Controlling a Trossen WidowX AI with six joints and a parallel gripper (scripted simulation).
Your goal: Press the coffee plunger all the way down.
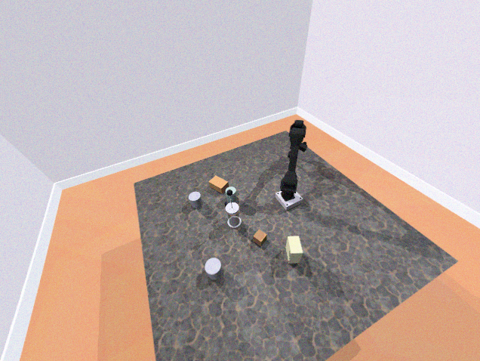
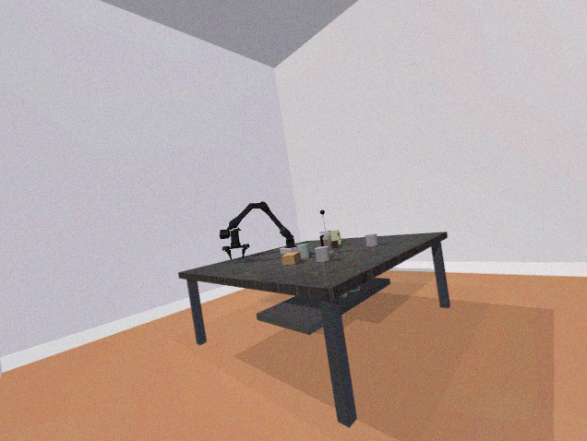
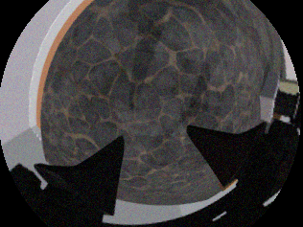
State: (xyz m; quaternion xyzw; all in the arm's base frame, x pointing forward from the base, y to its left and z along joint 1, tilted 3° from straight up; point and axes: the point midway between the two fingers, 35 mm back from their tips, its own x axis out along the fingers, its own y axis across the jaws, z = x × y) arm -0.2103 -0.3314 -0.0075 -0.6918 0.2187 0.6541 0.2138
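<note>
Right now the coffee press is 56 cm ahead of my gripper tip, 36 cm to the left of it and 11 cm above it. Round my gripper tip: cream box 65 cm to the left, 34 cm ahead, 4 cm above; small cube 53 cm to the left, 46 cm ahead, 1 cm above; orange box 58 cm ahead, 8 cm to the left, 1 cm above.
</note>
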